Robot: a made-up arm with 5 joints.
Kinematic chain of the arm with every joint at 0, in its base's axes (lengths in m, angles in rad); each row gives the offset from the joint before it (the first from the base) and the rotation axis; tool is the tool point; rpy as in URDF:
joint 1: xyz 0 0 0.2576 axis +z
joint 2: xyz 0 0 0 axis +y
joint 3: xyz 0.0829 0 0.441 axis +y
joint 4: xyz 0.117 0 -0.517 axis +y
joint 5: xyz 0.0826 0 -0.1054 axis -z
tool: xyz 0 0 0 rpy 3.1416 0 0
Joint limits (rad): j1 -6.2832..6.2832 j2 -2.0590..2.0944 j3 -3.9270..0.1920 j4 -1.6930..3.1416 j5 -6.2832..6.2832
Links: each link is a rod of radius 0.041 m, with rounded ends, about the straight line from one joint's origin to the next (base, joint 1, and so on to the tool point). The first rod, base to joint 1, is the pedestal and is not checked.
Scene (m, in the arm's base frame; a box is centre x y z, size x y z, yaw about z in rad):
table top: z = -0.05
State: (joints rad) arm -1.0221 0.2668 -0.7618 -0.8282 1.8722
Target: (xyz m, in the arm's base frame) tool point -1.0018 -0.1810 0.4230
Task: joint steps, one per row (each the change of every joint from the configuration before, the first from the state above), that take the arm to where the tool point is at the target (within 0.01 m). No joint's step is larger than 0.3 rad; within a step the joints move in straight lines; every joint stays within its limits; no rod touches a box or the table.
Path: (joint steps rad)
1: 0.1715 -0.2931 -0.2048 0.0162 0.0000
2: 0.1716 -0.2930 -0.2048 0.0161 0.0000
3: 0.1715 -0.2931 -0.2048 0.0162 0.0000
4: 0.1716 -0.2930 -0.2048 0.0162 0.0000
5: 0.1715 -0.2931 -0.2048 0.0161 0.0000
6: 0.1716 -0.2930 -0.2048 0.0162 0.0000
7: 0.1715 -0.2931 -0.2047 0.0162 0.0000

